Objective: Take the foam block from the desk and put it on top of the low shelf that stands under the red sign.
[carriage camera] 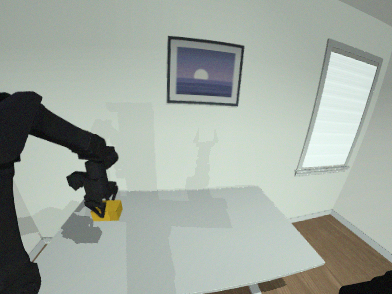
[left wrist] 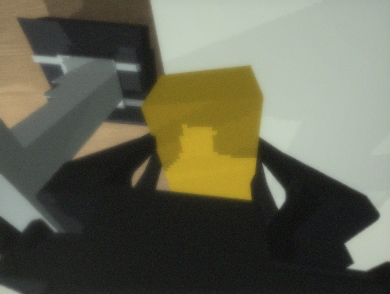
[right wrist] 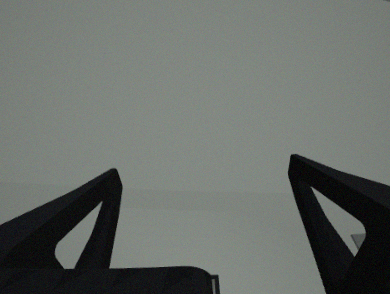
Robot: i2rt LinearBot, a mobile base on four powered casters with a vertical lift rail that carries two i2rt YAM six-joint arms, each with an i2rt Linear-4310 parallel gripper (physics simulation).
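Frame: origin at the left arm's base, x ahead, y left, z up, level; centimetres.
Where they show: left gripper, fingertip midpoint: (carriage camera: pixel 106 211) (left wrist: pixel 208 137); right gripper, fingertip midpoint: (right wrist: pixel 203 171).
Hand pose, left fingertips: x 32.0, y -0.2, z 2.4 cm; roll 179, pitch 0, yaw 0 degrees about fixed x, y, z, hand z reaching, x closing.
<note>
After its pixels a point has its place.
The yellow foam block (carriage camera: pixel 111 211) @[x 29.8, y -3.7, z 4.8 cm] (left wrist: pixel 207 115) @[x 31.7, y 3.3, z 5.1 cm] is between the fingers of my left gripper (carriage camera: pixel 106 206) @[x 32.0, y -0.2, z 2.5 cm] (left wrist: pixel 208 137) @[x 32.0, y -0.2, z 2.5 cm], which is shut on it. The block is held above the pale desk (carriage camera: pixel 240 250) @[x 44.2, y -59.8, z -34.3 cm] (left wrist: pixel 330 100) @[x 64.1, y -12.6, z -34.4 cm], near its left edge in the carriage view, with a shadow on the desk below and to the left. My right gripper (right wrist: pixel 203 171) @[x 2.5, y -64.4, z 43.7 cm] is open and empty, facing a plain wall. The low shelf and the red sign do not show in these views.
A framed sunset picture (carriage camera: pixel 205 71) @[x 104.5, y -36.5, z 61.4 cm] hangs on the wall behind the desk. A window (carriage camera: pixel 340 110) @[x 131.3, y -183.5, z 43.9 cm] is at the right. Wooden floor (carriage camera: pixel 330 240) @[x 97.3, y -204.5, z -106.4 cm] lies right of the desk. The left wrist view shows a grey bar (left wrist: pixel 70 110) and a dark base (left wrist: pixel 95 35) @[x -20.2, y -10.9, z -76.5 cm] beside the desk edge.
</note>
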